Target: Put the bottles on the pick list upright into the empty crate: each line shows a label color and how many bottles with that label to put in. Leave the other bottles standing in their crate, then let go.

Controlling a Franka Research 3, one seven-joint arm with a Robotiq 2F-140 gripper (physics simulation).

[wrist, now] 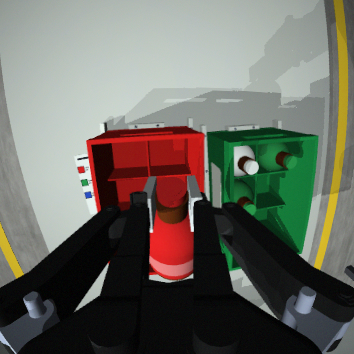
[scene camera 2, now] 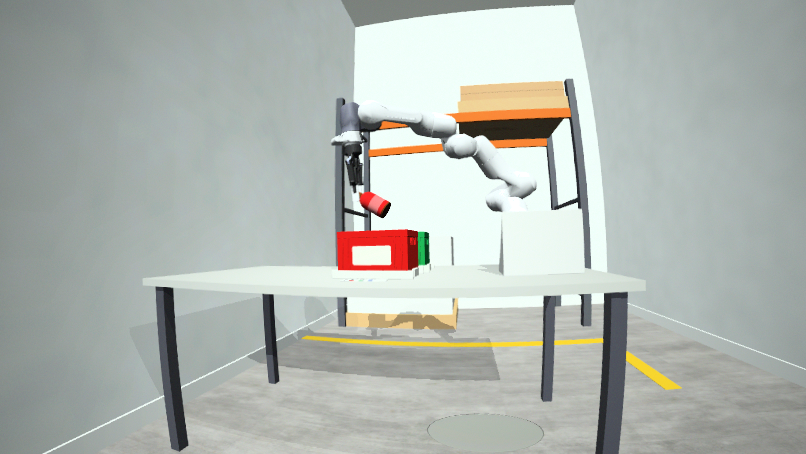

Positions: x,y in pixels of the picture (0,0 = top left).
Labels:
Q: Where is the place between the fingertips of my gripper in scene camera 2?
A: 358,201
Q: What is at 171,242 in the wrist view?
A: A red bottle.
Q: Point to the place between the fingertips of my gripper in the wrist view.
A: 171,188

